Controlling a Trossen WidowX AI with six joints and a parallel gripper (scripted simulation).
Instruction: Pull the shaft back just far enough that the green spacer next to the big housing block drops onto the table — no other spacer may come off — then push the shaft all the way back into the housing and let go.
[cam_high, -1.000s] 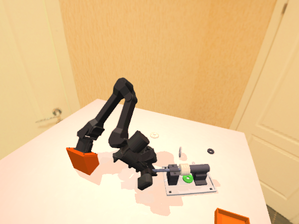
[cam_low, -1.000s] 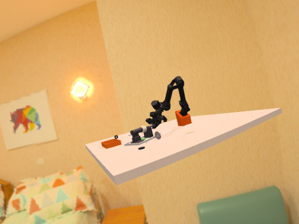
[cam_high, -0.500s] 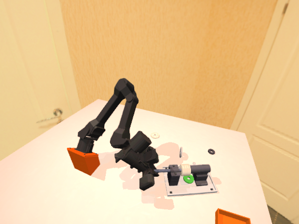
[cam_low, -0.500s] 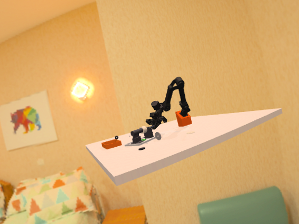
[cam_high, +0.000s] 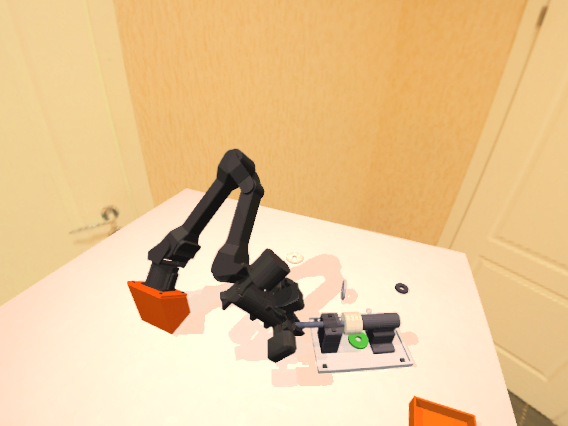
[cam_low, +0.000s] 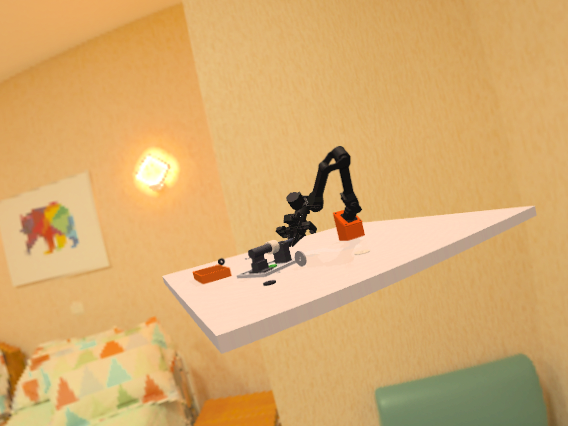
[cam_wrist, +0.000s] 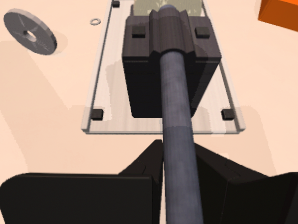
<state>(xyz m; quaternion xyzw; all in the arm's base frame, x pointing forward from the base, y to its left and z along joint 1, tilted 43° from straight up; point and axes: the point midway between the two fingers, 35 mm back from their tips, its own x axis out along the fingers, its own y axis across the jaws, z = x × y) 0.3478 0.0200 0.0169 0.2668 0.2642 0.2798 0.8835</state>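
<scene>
Right now my gripper tip is 4 cm short of the grey shaft, 2 cm to the right of it and 3 cm below it. Also, from my gripper tip: grey washer: 8 cm ahead, 19 cm to the left, 2 cm below; orange tray: 31 cm ahead, 17 cm to the right, 4 cm below; green spacer: 13 cm ahead, 5 cm to the left, 4 cm below.
</scene>
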